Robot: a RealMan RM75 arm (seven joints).
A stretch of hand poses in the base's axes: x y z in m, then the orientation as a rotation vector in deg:
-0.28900, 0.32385, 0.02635, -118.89, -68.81, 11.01
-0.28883, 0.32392, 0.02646, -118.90, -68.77, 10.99
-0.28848, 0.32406, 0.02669, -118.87, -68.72, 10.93
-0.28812, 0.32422, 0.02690, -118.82, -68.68, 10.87
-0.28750, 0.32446, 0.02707, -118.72, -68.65, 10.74
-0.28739, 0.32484, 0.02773, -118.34, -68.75, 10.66
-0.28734, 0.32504, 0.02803, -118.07, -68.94, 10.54
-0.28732, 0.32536, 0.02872, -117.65, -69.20, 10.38
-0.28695, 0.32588, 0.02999, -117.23, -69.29, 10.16
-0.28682, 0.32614, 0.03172, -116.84, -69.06, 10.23
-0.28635, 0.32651, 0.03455, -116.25, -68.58, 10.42
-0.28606, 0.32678, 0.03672, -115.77, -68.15, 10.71
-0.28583, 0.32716, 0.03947, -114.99, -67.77, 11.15
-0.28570, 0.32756, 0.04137, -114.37, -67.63, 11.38
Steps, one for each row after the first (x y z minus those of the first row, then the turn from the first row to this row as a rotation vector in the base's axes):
0.00017, 0.00007, 0.00011, 0.01, 0.00, -0.03
0.00052, 0.00021, 0.00034, 0.07, 0.00, -0.08
0.00088, 0.00037, 0.00055, 0.15, 0.00, -0.10
0.00150, 0.00061, 0.00072, 0.29, -0.03, -0.13
0.00161, 0.00099, 0.00138, 0.61, 0.02, 0.03
0.00166, 0.00119, 0.00168, 0.83, -0.04, 0.21
0.00168, 0.00151, 0.00237, 1.17, -0.10, 0.46
0.00205, 0.00203, 0.00364, 1.58, -0.12, 0.59
0.00218, 0.00229, 0.00537, 1.93, 0.17, 0.59
0.00265, 0.00266, 0.00820, 2.45, 0.72, 0.51
0.00294, 0.00293, 0.01037, 2.84, 1.27, 0.46
0.00317, 0.00331, 0.01312, 3.38, 2.00, 0.59
0.00330, 0.00371, 0.01502, 3.83, 2.43, 0.76

